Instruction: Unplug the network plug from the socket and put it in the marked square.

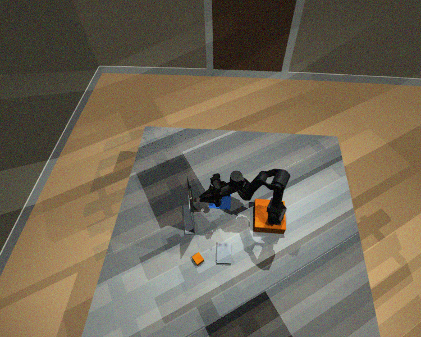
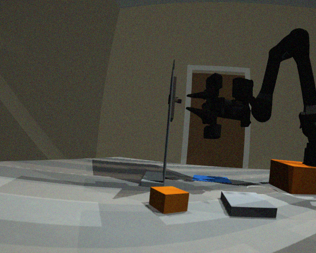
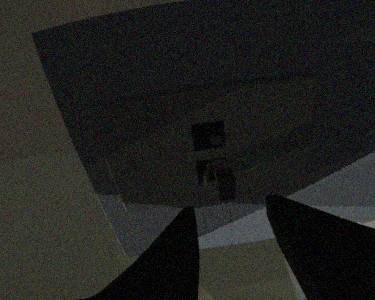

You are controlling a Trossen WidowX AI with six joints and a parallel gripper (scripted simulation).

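Right now the tan network plug is 30 mm ahead of my gripper tip and 10 mm to the left of it. Round my gripper tip: orange cube 220 mm to the left, 210 mm below, 30 mm behind; blue marked square 220 mm below, 130 mm to the right, 80 mm behind; upright panel 80 mm below, 50 mm ahead, 10 mm to the left.
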